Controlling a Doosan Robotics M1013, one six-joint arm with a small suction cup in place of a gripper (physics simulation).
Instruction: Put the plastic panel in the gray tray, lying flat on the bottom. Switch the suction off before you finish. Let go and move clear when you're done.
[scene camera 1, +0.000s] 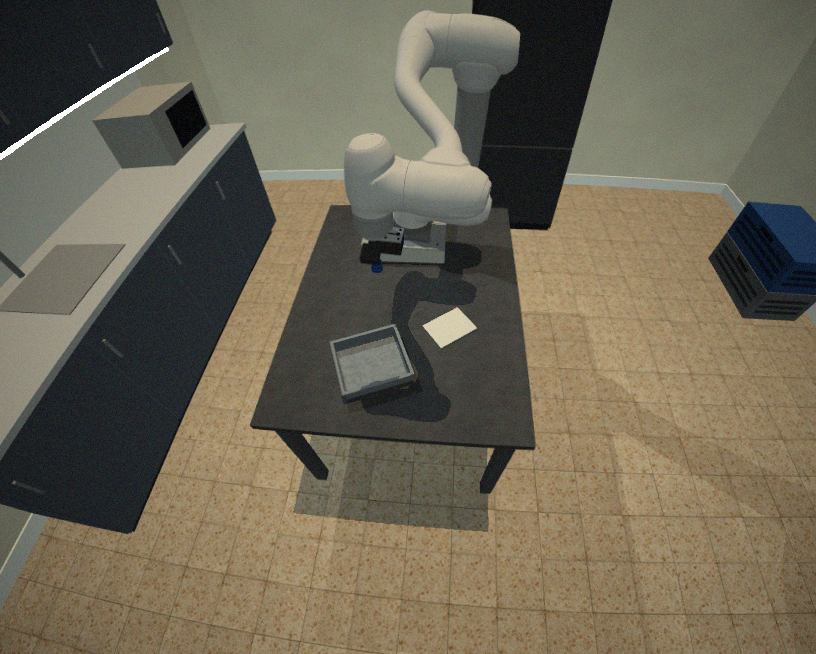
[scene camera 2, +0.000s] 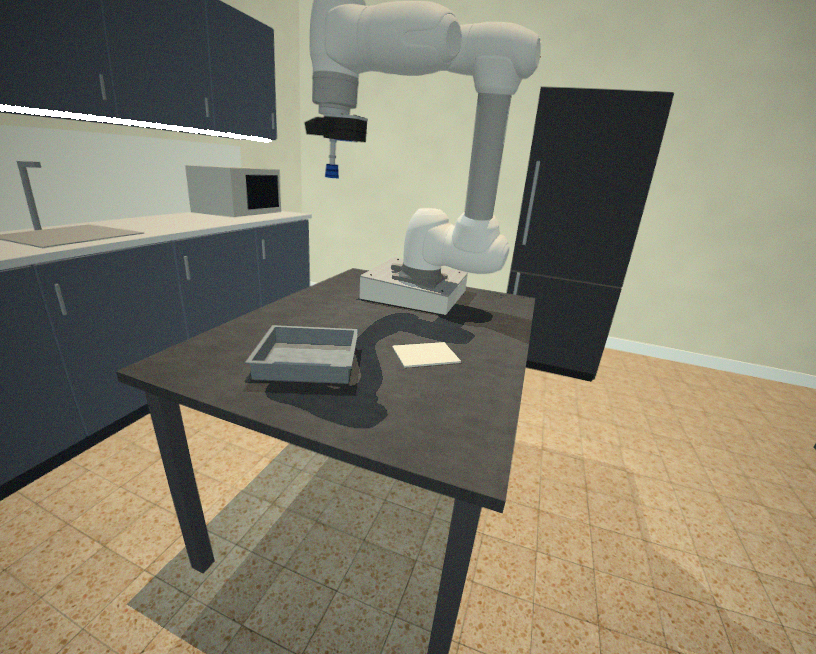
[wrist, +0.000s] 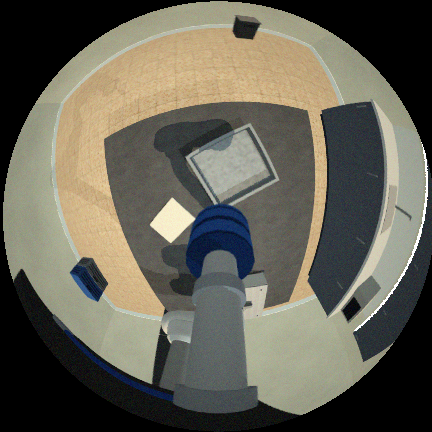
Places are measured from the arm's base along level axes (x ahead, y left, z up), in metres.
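Pixels of known places: hand, its tool point: (scene camera 1: 377, 269) (scene camera 2: 331, 177) (wrist: 220, 230); arm's base, origin of its link: (scene camera 1: 411, 227) (scene camera 2: 420, 278).
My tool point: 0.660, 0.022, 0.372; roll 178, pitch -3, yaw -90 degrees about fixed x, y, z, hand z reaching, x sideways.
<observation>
For each thing: its top centre in the pictures, then the offset to it from my tool point, as dx, dy, dz. Level surfaces: height alone.
- plastic panel, centre of its top: (scene camera 2: 425, 353) (scene camera 1: 449, 326) (wrist: 170, 221) -0.188, +0.189, -0.453
- gray tray, centre of its top: (scene camera 2: 307, 343) (wrist: 234, 166) (scene camera 1: 370, 357) +0.011, -0.067, -0.410
- dark table, height of its surface: dz -0.460
The plastic panel (scene camera 1: 449, 327) (scene camera 2: 426, 354) (wrist: 172, 220) is a thin cream rectangle lying flat on the dark table, beside the tray and apart from it. The gray tray (scene camera 1: 343, 391) (scene camera 2: 303, 373) (wrist: 267, 159) is an open, shallow box standing on the table; a brownish object partly shows at its side, mostly hidden. My gripper, a blue suction cup (scene camera 1: 376, 268) (scene camera 2: 331, 171) (wrist: 220, 230), hangs high above the table with nothing on it, well clear of the panel and the tray.
The dark table (scene camera 1: 476, 401) (scene camera 2: 435, 422) (wrist: 135, 165) carries the arm's white base (scene camera 1: 415, 254) (scene camera 2: 401, 294) at its back edge. A counter with a microwave (scene camera 1: 153, 126) (scene camera 2: 231, 190) stands to one side. Blue and gray crates (scene camera 1: 776, 252) (wrist: 89, 279) stand on the floor.
</observation>
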